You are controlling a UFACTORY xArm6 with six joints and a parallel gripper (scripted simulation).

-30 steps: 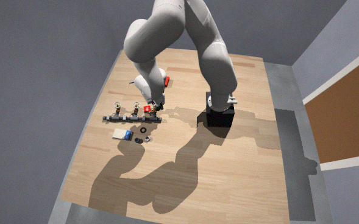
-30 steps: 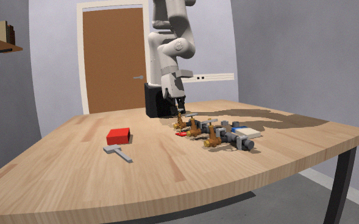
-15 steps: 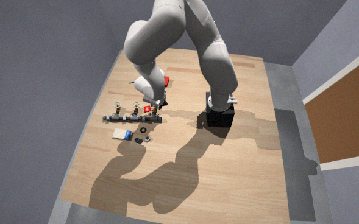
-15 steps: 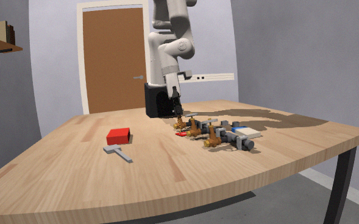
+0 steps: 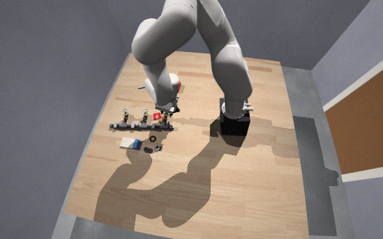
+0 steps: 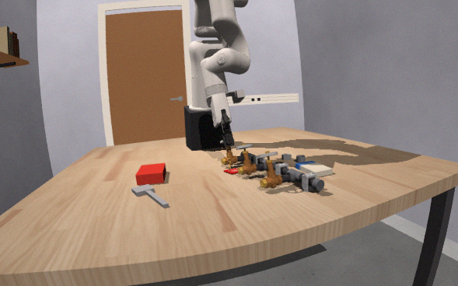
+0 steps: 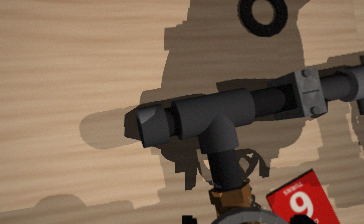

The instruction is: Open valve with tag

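My hand is 80 mm short of the red tag, 10 mm to the left of it and 80 mm above it. The rest, counted from my hand: grey hammer-like tool 210 mm ahead, 240 mm to the right, 80 mm below; grey box 190 mm ahead, 210 mm to the left, 70 mm below; red box 50 mm ahead, 250 mm to the right, 70 mm below.
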